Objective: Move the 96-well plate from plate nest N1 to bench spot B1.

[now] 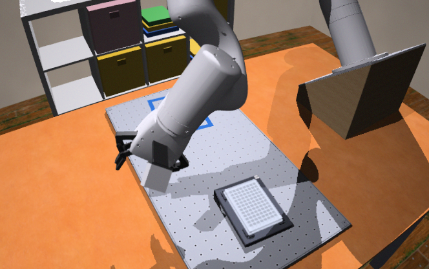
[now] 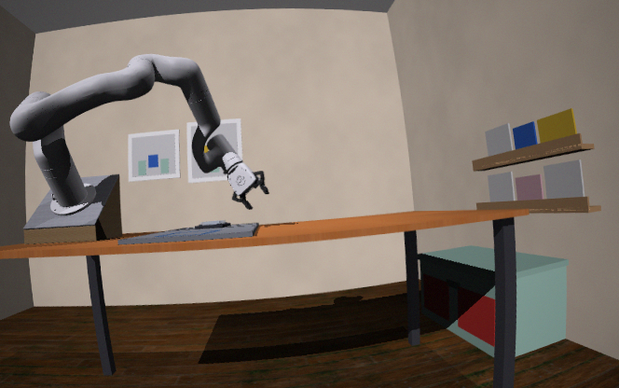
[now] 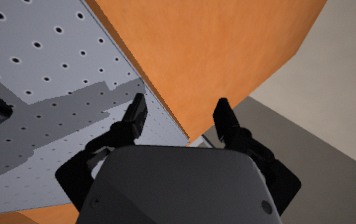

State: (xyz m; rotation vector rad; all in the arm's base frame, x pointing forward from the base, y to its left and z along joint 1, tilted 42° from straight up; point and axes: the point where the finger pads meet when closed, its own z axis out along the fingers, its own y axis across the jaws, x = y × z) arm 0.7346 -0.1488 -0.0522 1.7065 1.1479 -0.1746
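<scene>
The 96-well plate is 18 cm behind my hand, 18 cm to the left of it and 8 cm below it. Also, from my hand: dark plate nest 18 cm behind, 18 cm to the left, 9 cm below.
</scene>
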